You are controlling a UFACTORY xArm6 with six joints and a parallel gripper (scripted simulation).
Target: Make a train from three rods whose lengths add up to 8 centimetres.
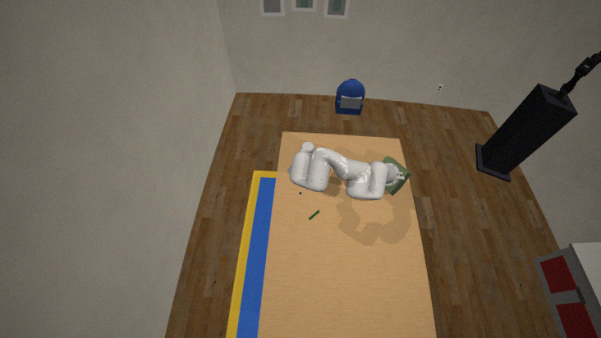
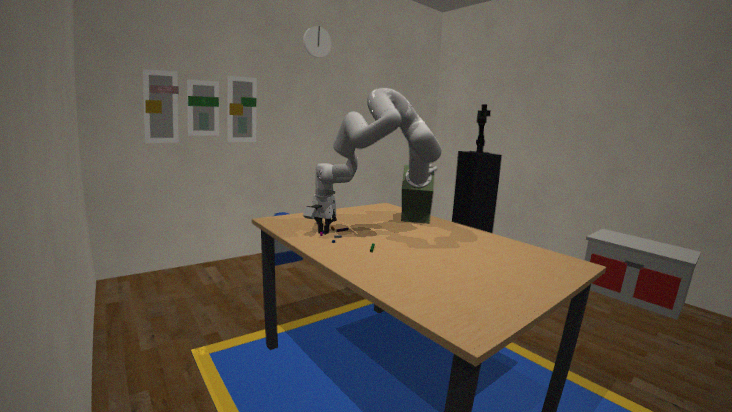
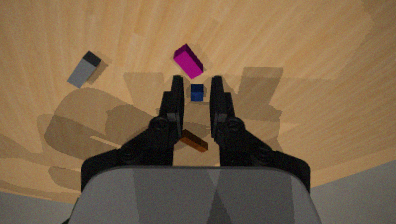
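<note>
The magenta rod lies 1 cm ahead of my hand, 2 cm to the left of it and 2 cm below it. From my hand the other things lie so: orange rod (5 cm behind, 6 cm to the right, 2 cm below); then grey rod (5 cm behind, 7 cm to the left, 2 cm below); then purple rod (9 cm behind, 3 cm to the right, 2 cm below).
</note>
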